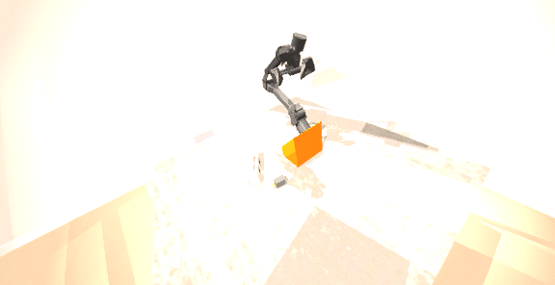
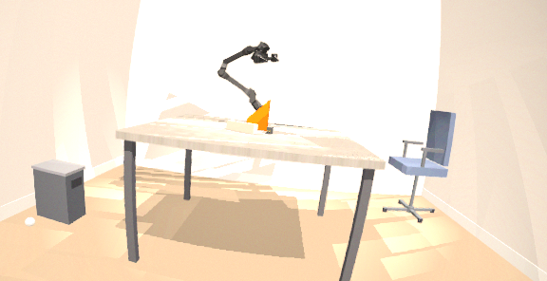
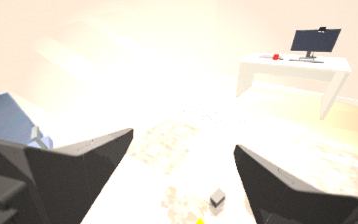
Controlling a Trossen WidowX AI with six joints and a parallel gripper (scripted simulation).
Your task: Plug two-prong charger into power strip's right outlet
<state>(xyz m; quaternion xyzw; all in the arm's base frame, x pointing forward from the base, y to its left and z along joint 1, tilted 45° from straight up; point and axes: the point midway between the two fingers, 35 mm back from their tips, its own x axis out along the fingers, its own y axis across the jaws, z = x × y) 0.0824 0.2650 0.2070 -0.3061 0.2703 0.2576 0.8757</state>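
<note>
Right now the grey charger is 44 cm below my gripper tip, 18 cm ahead of it and 3 cm to the left of it.
</note>
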